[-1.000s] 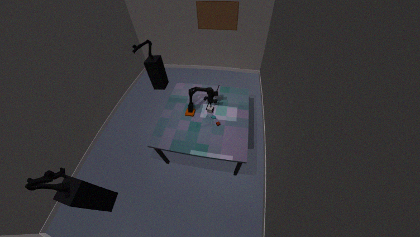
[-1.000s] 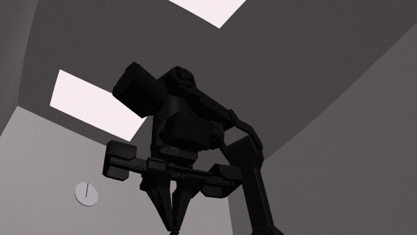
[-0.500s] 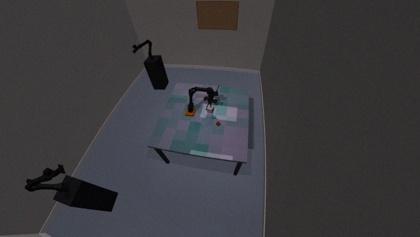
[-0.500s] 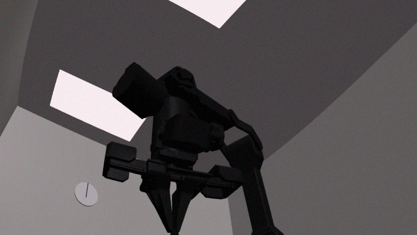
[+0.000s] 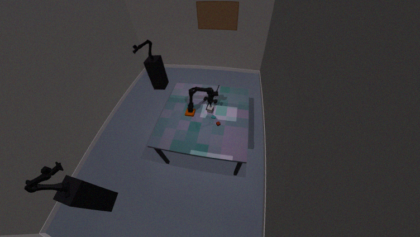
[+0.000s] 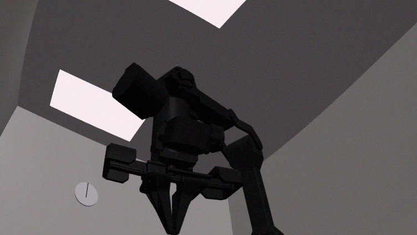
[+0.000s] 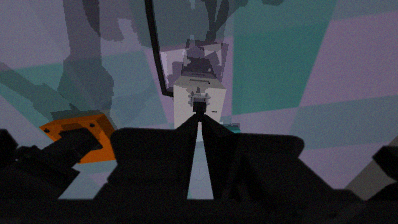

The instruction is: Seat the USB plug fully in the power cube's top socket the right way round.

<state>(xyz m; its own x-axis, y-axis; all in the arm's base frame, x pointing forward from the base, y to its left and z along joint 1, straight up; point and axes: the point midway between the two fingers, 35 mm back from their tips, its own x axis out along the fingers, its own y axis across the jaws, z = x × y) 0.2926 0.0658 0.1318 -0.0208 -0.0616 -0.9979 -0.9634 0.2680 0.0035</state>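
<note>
Right now the dark USB plug is 20 mm below my gripper tip. The rest, counted from my gripper tip: red block: 130 mm ahead, 250 mm to the right, 110 mm below; then teal block: 50 mm ahead, 140 mm to the right, 120 mm below.
</note>
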